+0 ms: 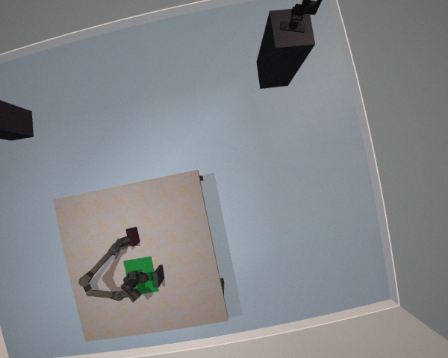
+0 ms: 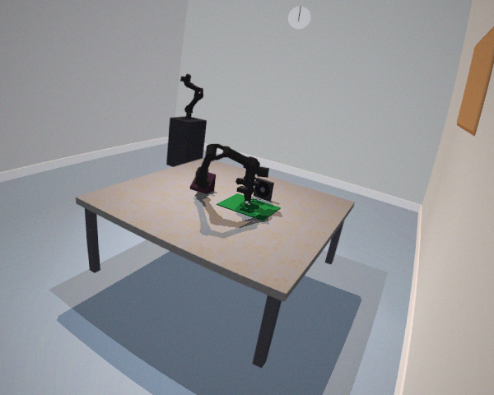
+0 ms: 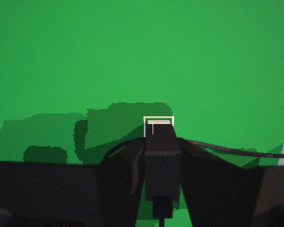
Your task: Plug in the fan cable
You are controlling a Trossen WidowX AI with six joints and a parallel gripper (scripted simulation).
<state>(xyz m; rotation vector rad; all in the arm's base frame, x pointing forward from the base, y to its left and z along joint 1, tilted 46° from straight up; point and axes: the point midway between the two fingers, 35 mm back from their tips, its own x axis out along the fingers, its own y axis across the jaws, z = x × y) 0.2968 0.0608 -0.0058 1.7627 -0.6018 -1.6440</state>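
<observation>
Now: the dark fan plug 1 cm ahead of my gripper tip and 1 cm above it. From my gripper tip the other things lie so: white four-pin fan header: 1 cm ahead, 2 cm below; then green board: 3 cm ahead, 2 cm to the right, 4 cm below; then black fan: 1 cm ahead, 16 cm to the left, 4 cm above.
</observation>
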